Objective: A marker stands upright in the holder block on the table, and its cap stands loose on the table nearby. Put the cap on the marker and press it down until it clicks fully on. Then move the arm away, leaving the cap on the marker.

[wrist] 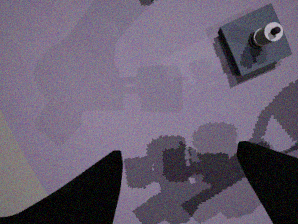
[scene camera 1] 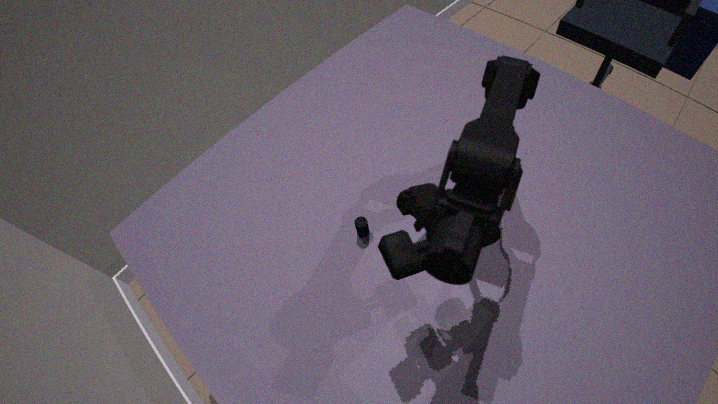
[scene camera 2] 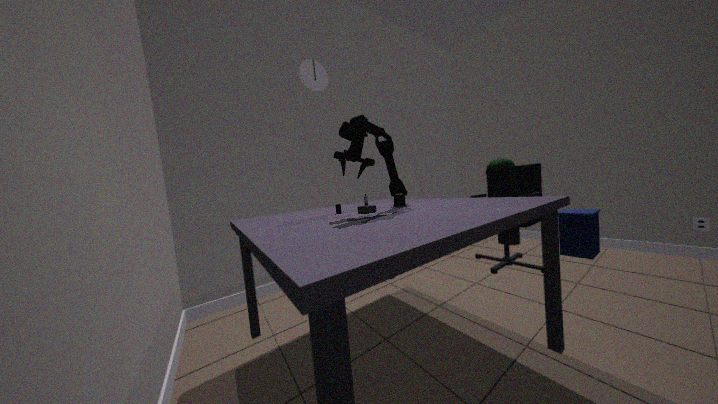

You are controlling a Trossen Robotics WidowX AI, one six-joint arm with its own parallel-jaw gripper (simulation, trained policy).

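Observation:
My gripper is visible at [scene camera 1: 424, 262] and at [wrist: 180, 153].

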